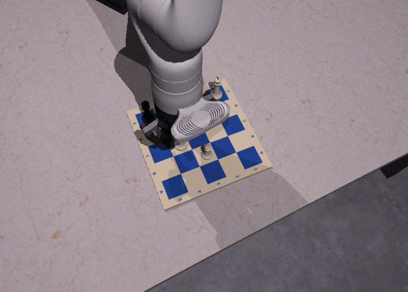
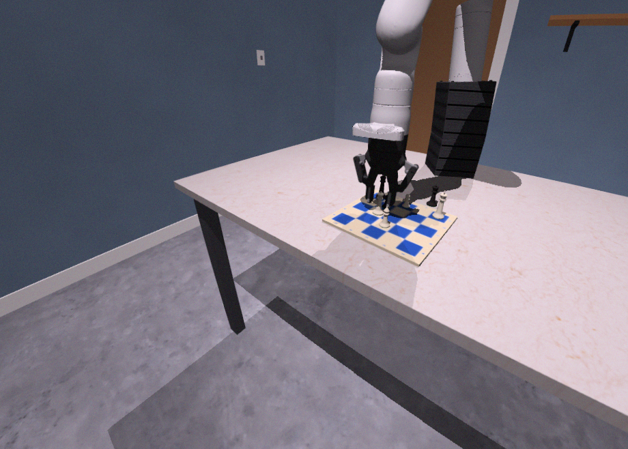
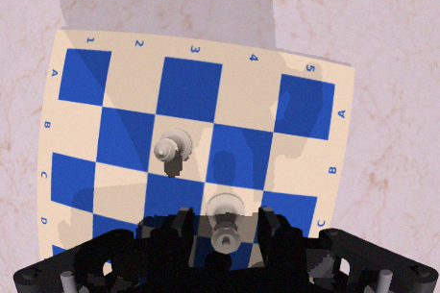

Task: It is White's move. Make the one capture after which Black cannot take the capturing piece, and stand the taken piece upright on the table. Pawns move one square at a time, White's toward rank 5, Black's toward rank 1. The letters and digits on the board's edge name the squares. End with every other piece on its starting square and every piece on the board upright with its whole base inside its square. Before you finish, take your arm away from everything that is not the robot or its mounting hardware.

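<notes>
Right now my hand is 4 cm past the black pawn and 3 cm above it. The rest, counted from my hand: tall black piece (8 cm behind, 3 cm to the right, 1 cm below); chessboard (4 cm to the left, 4 cm below); white pawn (7 cm behind, 4 cm to the left, 3 cm below).
</notes>
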